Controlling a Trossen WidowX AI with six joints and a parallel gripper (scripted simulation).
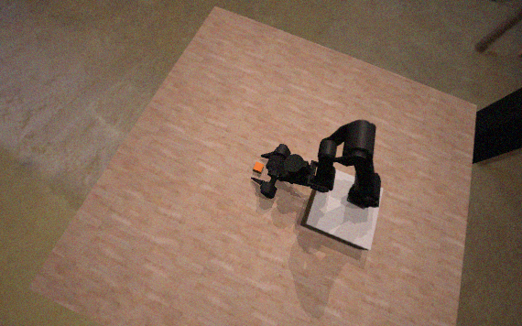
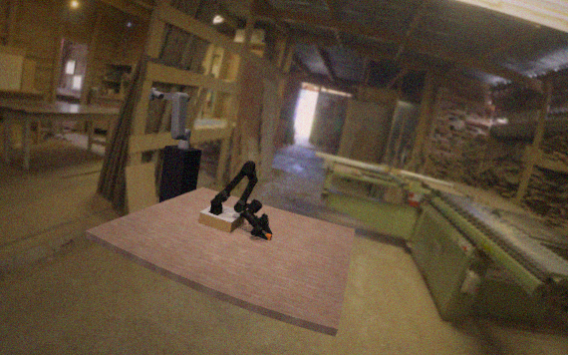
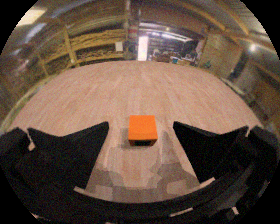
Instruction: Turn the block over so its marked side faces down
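Now: the orange block 2 cm behind my gripper tip.
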